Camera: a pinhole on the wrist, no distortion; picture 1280 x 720 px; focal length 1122.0 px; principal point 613.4 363.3 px. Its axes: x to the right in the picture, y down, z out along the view. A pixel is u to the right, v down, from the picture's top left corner.
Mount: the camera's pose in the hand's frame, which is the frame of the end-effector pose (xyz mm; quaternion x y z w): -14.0 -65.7 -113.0 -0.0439 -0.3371 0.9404 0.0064
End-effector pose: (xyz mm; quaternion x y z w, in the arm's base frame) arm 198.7 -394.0 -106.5 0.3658 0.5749 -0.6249 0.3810
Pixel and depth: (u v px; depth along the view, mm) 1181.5 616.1 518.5
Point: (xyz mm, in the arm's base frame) -88.8 -543.7 400.5
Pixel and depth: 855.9 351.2 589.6
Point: -107.4 -695.9 278.1
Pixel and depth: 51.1 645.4 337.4
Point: -175.0 -489.4 -57.5
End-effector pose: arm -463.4 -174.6 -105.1 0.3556 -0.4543 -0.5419 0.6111
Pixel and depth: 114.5 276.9 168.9
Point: -548.8 -244.5 -240.6
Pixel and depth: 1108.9 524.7 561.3
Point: -857.1 67.9 -513.4
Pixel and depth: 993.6 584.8 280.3
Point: -615.5 -86.1 -369.0
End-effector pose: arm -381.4 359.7 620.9 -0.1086 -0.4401 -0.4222 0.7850
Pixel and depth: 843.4 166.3 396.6
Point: -749.6 397.4 601.7
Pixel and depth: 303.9 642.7 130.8
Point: -493.3 228.3 576.5
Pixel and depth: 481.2 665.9 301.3
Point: -667.5 200.6 594.9
